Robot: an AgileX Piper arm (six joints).
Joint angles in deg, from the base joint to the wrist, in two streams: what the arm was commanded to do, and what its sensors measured. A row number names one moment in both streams.
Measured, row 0:
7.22 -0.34 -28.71 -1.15 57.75 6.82
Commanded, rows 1 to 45:
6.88 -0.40 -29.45 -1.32 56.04 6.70
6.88 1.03 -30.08 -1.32 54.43 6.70
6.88 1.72 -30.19 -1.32 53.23 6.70
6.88 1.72 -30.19 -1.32 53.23 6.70
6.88 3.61 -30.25 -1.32 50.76 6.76
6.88 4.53 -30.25 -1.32 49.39 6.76
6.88 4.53 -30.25 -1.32 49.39 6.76
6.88 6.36 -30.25 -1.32 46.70 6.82
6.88 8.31 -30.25 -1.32 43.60 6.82
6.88 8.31 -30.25 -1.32 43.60 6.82
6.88 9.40 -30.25 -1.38 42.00 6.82
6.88 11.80 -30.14 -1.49 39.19 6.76
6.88 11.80 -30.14 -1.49 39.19 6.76
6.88 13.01 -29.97 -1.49 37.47 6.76
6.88 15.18 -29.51 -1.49 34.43 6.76
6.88 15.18 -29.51 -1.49 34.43 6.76
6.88 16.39 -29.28 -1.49 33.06 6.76
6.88 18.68 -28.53 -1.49 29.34 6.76
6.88 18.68 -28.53 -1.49 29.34 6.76
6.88 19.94 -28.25 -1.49 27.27 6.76
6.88 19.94 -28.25 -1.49 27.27 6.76
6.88 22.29 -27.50 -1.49 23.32 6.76
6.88 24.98 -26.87 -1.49 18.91 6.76
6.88 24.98 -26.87 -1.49 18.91 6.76
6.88 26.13 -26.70 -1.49 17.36 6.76
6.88 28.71 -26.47 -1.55 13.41 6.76
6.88 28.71 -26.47 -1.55 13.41 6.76
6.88 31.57 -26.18 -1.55 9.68 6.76
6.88 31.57 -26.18 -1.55 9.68 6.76
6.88 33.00 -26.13 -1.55 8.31 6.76
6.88 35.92 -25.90 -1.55 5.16 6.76
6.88 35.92 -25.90 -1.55 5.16 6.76
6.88 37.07 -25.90 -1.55 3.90 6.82
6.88 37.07 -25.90 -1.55 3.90 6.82
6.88 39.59 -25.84 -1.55 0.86 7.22
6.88 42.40 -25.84 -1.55 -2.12 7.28
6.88 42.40 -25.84 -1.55 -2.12 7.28
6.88 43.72 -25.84 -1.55 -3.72 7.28
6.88 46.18 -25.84 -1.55 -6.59 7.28
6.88 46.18 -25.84 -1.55 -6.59 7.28
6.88 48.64 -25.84 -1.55 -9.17 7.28
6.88 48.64 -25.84 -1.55 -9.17 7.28
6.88 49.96 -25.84 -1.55 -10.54 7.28
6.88 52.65 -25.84 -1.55 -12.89 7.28
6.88 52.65 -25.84 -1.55 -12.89 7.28
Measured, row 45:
7.22 49.85 -26.01 -1.26 -8.77 7.22
